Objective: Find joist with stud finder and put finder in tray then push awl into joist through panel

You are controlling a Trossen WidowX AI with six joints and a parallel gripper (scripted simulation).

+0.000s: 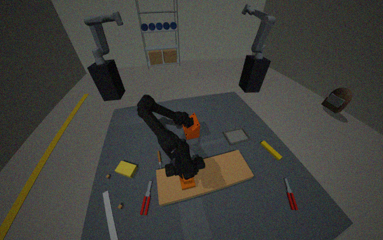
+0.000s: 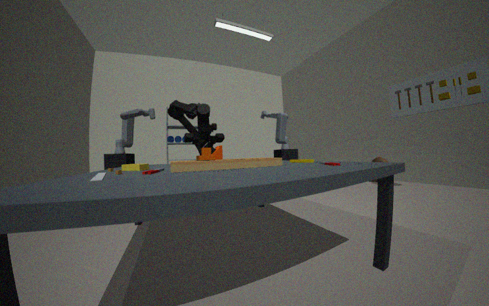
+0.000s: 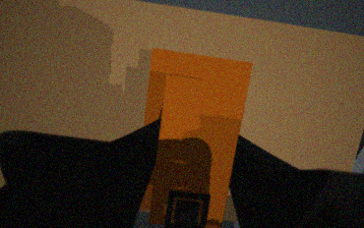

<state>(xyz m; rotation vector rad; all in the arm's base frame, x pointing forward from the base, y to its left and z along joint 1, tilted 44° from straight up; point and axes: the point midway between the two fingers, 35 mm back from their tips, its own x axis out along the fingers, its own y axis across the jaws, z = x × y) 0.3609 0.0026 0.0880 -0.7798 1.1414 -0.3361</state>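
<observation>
My gripper tip is 40 mm past the indicator window, 10 mm to the left of it and 30 mm below it. Also, from my gripper tip: orange stud finder 20 mm behind, 20 mm above; yellow block 90 mm behind, 350 mm to the right, 50 mm below; awl 130 mm behind, 150 mm to the right, 60 mm below.
</observation>
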